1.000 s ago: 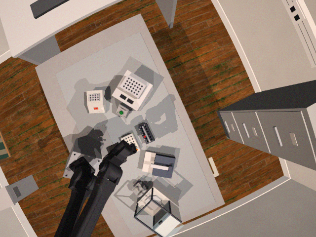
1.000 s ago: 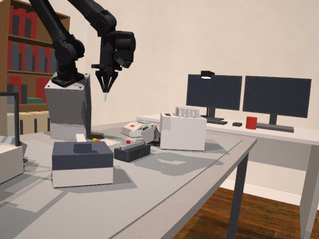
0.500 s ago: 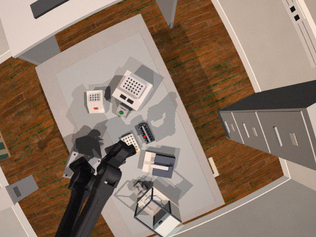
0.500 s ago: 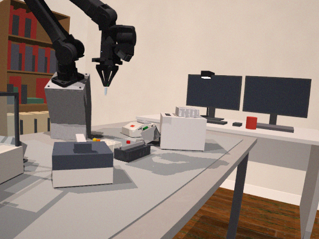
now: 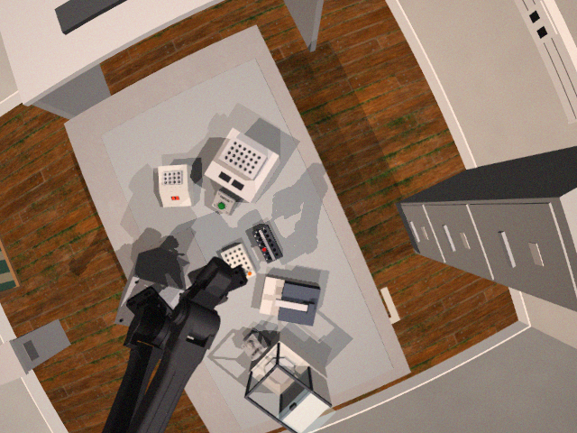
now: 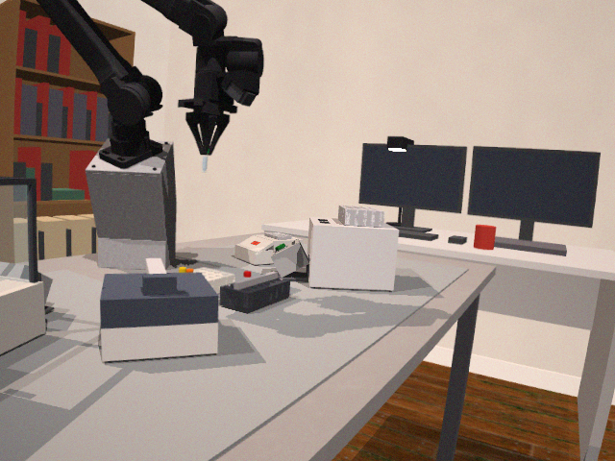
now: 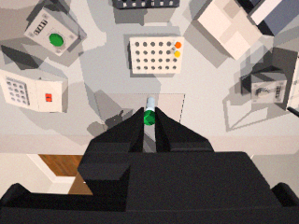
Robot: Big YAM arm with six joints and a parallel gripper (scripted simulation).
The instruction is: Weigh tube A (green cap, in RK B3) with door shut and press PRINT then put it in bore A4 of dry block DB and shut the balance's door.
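Right now the pale pan is 440 mm to the right of my hand, 190 mm below it and 80 mm behind it. The rest, counted from my hand: spectrophotometer 230 mm to the right, 200 mm below, 100 mm ahead; black magnet block 250 mm below, 140 mm ahead, 10 mm to the right; tube rack 250 mm below, 20 mm to the right.
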